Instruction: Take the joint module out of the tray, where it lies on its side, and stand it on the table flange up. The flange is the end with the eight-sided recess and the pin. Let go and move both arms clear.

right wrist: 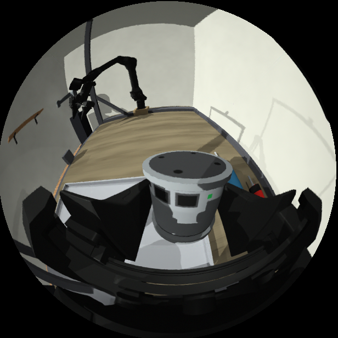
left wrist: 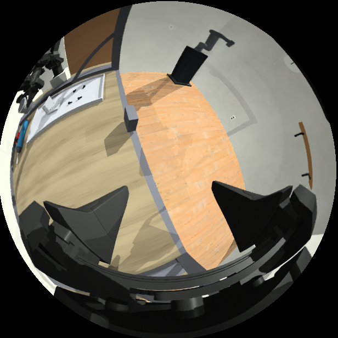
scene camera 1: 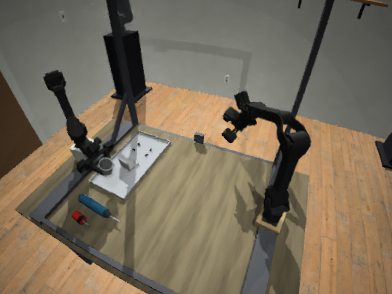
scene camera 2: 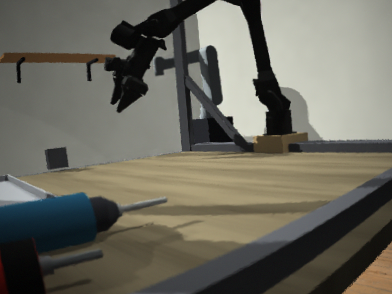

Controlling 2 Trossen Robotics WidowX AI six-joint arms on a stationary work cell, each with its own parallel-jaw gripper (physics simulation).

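Places are measured from the left arm's base along level axes (x up, y right, z ahead), in metres.
Pixels of known places: left gripper, fingertip midpoint: (scene camera 1: 232, 130) (scene camera 2: 114, 108); right gripper, fingertip midpoint: (scene camera 1: 108, 169); left arm's base, link origin: (scene camera 1: 271, 217) (scene camera 2: 280, 134).
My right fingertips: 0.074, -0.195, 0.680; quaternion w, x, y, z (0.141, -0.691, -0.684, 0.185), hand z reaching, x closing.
Note:
For each thing: its top centre in the pictures, then the offset to it from my right fingertips, as dx, dy, dz. "pt": a spot on its surface instead.
- joint module, top centre: (scene camera 1: 102, 160) +0.048, +0.001, +0.018
- blue screwdriver, surface spot: (scene camera 2: 50, 220) (scene camera 1: 96, 212) pt -0.087, -0.155, -0.052
- red screwdriver, top centre: (scene camera 2: 16, 241) (scene camera 1: 80, 218) -0.081, -0.216, -0.022
- grey block, top centre: (scene camera 2: 55, 148) (scene camera 1: 199, 134) -0.058, +0.471, -0.183
The joint module (scene camera 1: 105, 166) (right wrist: 186, 200) is a grey cylinder with a wider rim. In the right wrist view its rim end points up in the picture and shows a dark face with small holes; no eight-sided recess or pin shows there. My right gripper (scene camera 1: 104, 161) (right wrist: 183, 180) is shut on the module's sides and holds it at the left side of the tray (scene camera 1: 117, 188) (left wrist: 95, 92) (right wrist: 170, 255) in scene camera 1. Its other end is hidden. My left gripper (scene camera 1: 228, 126) (scene camera 2: 116, 106) (left wrist: 170, 188) is open and empty, raised high above the table's far edge.
A pale bracket (scene camera 1: 128, 164) (left wrist: 51, 104) and several small black screws (scene camera 1: 147, 151) lie in the tray. A blue screwdriver (scene camera 1: 94, 205) (scene camera 2: 50, 220) and a red screwdriver (scene camera 1: 79, 218) (scene camera 2: 20, 270) lie beside it. A grey block (scene camera 1: 199, 137) (left wrist: 131, 118) stands at the far edge.

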